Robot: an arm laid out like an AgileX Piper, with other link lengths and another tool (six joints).
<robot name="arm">
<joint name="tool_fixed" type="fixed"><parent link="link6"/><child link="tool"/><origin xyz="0.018 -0.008 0.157" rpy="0 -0.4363 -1.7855"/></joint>
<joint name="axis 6" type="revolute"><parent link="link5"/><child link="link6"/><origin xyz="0 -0.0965 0" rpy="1.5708 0 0"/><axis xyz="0 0 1"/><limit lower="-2.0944" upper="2.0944"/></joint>
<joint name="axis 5" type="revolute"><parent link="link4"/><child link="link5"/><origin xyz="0 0 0" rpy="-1.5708 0 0"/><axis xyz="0 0 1"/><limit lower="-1.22" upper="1.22"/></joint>
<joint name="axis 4" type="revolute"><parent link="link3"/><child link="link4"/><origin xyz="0.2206 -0.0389 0" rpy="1.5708 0 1.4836"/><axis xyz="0 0 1"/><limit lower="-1.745" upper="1.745"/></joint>
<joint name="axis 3" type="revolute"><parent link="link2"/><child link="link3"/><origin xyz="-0.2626 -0.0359 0"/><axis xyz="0 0 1"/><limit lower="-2.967" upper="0"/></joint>
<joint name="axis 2" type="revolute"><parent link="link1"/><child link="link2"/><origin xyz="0 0 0" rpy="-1.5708 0 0"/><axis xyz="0 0 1"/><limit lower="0" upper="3.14"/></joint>
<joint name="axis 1" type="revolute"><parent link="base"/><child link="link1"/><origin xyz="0 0 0.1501"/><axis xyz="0 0 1"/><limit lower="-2.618" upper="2.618"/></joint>
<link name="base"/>
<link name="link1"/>
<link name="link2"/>
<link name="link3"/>
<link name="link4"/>
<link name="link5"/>
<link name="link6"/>
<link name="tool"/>
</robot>
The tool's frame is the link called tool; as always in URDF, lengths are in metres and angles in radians.
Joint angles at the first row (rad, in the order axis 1, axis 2, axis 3, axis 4, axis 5, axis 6):
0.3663, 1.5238, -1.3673, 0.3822, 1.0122, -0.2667
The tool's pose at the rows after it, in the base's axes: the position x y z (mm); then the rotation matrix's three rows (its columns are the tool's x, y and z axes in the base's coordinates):
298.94 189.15 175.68; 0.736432 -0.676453 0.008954; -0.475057 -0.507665 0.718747; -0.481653 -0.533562 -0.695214
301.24 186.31 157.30; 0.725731 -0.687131 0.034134; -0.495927 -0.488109 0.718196; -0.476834 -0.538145 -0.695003
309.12 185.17 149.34; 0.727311 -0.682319 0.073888; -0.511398 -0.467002 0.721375; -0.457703 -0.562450 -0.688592
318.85 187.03 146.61; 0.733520 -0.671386 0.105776; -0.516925 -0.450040 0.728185; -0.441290 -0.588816 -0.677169
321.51 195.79 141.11; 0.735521 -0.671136 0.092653; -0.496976 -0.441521 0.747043; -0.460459 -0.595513 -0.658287
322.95 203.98 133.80; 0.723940 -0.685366 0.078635; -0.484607 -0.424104 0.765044; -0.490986 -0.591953 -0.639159
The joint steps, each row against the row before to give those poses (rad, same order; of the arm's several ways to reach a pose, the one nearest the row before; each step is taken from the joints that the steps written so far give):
0.0000, -0.0087, 0.1001, 0.0059, -0.0688, 0.0000
0.0000, 0.0000, 0.0849, 0.0104, -0.0951, -0.0110
0.0000, 0.0019, 0.0482, 0.0099, -0.0849, -0.0112
0.0000, 0.0117, 0.0174, 0.0183, -0.0627, -0.0184
0.0000, 0.0287, 0.0024, 0.0614, -0.0214, -0.0505
0.0000, 0.0333, -0.0001, 0.0583, -0.0132, -0.0330

